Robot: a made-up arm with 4 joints. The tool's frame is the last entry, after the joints.
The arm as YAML. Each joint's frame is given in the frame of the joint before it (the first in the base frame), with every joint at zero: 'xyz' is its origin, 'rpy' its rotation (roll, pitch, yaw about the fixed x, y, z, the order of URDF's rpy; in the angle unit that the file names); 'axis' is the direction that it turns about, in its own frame. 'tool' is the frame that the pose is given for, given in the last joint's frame.
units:
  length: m
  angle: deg
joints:
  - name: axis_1
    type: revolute
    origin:
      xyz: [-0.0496, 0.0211, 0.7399]
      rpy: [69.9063, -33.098, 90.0]
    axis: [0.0, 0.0, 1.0]
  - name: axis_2
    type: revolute
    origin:
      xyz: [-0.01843, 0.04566, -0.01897]
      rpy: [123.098, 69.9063, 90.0]
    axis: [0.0, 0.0, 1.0]
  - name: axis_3
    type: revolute
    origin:
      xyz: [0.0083, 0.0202, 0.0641]
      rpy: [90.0, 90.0, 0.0]
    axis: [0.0, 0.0, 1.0]
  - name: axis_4
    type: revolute
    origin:
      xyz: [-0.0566, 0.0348, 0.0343]
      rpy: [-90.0, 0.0, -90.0]
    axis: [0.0, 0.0, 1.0]
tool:
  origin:
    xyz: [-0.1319, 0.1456, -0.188]
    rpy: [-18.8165, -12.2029, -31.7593]
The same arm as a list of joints. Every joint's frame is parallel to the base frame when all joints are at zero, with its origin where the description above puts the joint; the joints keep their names.
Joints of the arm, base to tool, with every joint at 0 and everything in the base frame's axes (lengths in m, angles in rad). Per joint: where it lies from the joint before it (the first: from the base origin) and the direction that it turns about. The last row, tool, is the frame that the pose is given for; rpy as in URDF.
axis_1: xyz -0.0496 0.0211 0.7399 axis 0.939132 -0.187606 0.28781
axis_2: xyz -0.0335 -0.0353 0.0204 axis 0 1 0
axis_3: xyz -0.0083 0.0641 0.0202 axis 0 0 -1
axis_4: xyz -0.0348 0.0566 -0.0343 axis 0 -1 0
tool: xyz -0.1319 0.188 0.1456 rpy 1.1123 0.5404 -0.2491

